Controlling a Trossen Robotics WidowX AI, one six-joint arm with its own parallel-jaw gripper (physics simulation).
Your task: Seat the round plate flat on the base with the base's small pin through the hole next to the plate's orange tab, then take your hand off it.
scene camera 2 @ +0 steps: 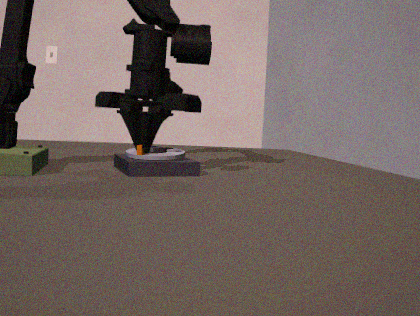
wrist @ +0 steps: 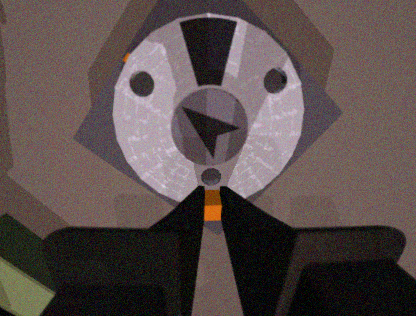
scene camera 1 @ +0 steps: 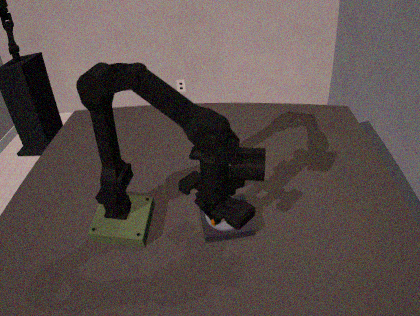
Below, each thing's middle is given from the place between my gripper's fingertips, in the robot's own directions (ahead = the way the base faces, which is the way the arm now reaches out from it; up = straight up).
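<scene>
The round hub (wrist: 209, 127) is 3 cm ahead of my hand, and 3 cm to the left of it. Then there is the round pale plate (wrist: 197, 52), which I find 3 cm to the left of my hand and 3 cm ahead.
</scene>
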